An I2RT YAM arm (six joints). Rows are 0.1 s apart.
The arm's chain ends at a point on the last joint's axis. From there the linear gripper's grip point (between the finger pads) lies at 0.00 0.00 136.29 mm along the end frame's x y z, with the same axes.
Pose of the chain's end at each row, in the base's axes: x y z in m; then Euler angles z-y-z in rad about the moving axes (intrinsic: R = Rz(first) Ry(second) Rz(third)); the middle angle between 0 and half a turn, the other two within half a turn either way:
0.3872, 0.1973, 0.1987, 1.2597, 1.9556, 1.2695
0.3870, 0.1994, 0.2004, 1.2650, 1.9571, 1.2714
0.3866, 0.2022, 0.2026, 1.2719, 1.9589, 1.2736
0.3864, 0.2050, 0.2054, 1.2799, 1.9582, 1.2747
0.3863, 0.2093, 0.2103, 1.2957, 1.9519, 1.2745
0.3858, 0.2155, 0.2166, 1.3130, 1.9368, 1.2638
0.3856, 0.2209, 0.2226, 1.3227, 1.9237, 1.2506
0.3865, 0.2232, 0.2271, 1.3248, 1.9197, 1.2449
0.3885, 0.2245, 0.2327, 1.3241, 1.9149, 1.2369
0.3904, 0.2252, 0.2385, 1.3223, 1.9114, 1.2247
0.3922, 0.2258, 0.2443, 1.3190, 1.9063, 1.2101
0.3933, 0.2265, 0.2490, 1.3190, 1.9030, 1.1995
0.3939, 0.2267, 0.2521, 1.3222, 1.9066, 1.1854
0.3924, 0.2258, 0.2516, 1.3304, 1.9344, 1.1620
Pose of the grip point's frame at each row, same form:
0.4259, 0.3176, 0.1475, 1.2597, 1.9556, 1.2695
0.4250, 0.3198, 0.1491, 1.2650, 1.9571, 1.2714
0.4237, 0.3228, 0.1510, 1.2719, 1.9589, 1.2736
0.4226, 0.3259, 0.1539, 1.2799, 1.9582, 1.2747
0.4207, 0.3311, 0.1596, 1.2957, 1.9519, 1.2745
0.4182, 0.3386, 0.1678, 1.3130, 1.9368, 1.2638
0.4170, 0.3449, 0.1755, 1.3227, 1.9237, 1.2506
0.4177, 0.3474, 0.1805, 1.3248, 1.9197, 1.2449
0.4198, 0.3489, 0.1867, 1.3241, 1.9149, 1.2369
0.4220, 0.3497, 0.1930, 1.3223, 1.9114, 1.2247
0.4243, 0.3504, 0.1994, 1.3190, 1.9063, 1.2101
0.4254, 0.3513, 0.2046, 1.3190, 1.9030, 1.1995
0.4256, 0.3514, 0.2072, 1.3222, 1.9066, 1.1854
0.4227, 0.3495, 0.2031, 1.3304, 1.9344, 1.1620

